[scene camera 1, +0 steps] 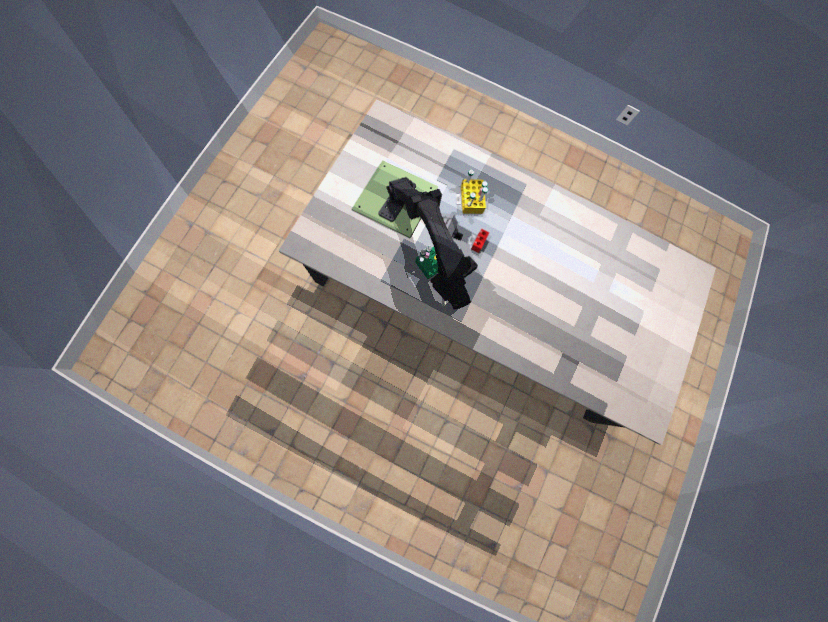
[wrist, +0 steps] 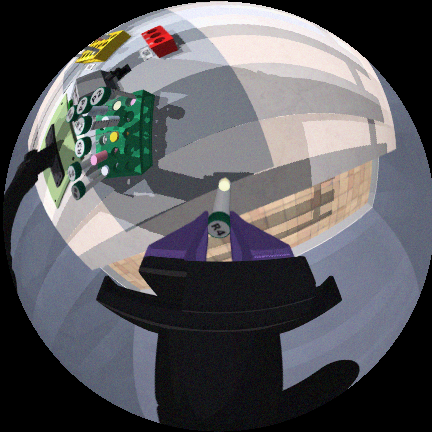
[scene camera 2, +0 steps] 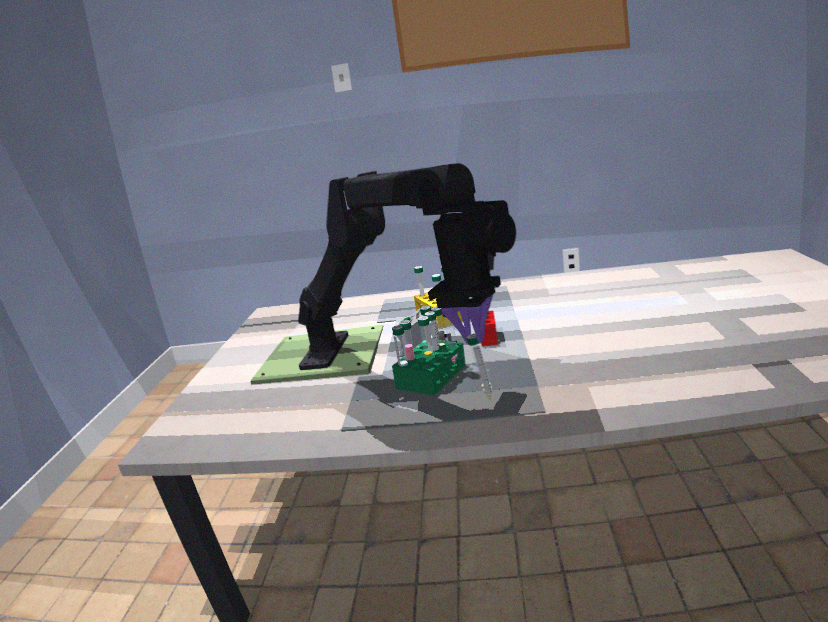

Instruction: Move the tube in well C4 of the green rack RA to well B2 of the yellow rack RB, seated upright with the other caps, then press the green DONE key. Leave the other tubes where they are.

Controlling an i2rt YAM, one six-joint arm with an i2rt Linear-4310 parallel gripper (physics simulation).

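Where they show: gripper, fingertip midpoint: (scene camera 1: 445, 294) (wrist: 218, 216) (scene camera 2: 475, 341); arm's base, link origin: (scene camera 1: 397, 199) (wrist: 53, 153) (scene camera 2: 325, 351).
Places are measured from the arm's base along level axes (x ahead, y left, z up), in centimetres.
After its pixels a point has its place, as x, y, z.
Note:
My gripper (scene camera 2: 473, 333) @[35.8, -29.2, 12.2] (wrist: 218, 216) @[35.8, -29.2, 12.2] has its purple fingers shut on the green cap of a clear tube (scene camera 2: 481, 366) @[36.5, -30.6, 8.4] (wrist: 222, 201) @[36.5, -29.0, 10.3] marked R4. The tube hangs cap up, leaning slightly in scene camera 2, to the right of the green rack RA (scene camera 1: 428, 263) @[24.6, -19.3, 4.6] (scene camera 2: 418, 379) @[24.4, -22.2, 2.5] (wrist: 145, 135) @[28.9, -18.3, 0.8]. RA holds several capped tubes at its arm-base side. The yellow rack RB (scene camera 1: 473, 208) @[29.0, 10.5, 4.1] (wrist: 116, 46) stands farther back with several capped tubes; in scene camera 2 it is partly hidden behind RA's tubes and the gripper. I cannot make out the green DONE key. The fingertips are hidden in scene camera 1.
A red block with holes (scene camera 1: 479, 239) @[37.1, 1.5, 0.7] (scene camera 2: 490, 329) @[38.2, -3.5, 3.2] (wrist: 161, 42) @[37.7, -3.4, 4.3] stands between the racks, off to the side. A grey box (wrist: 91, 84) @[25.5, -2.7, 5.5] with a black part stands behind RA. The arm stands on a light green plate (scene camera 1: 370, 198) @[-9.8, -5.2, 0.0] (scene camera 2: 281, 364) @[-9.0, -5.7, 0.0]. The table's front edge is near the held tube.

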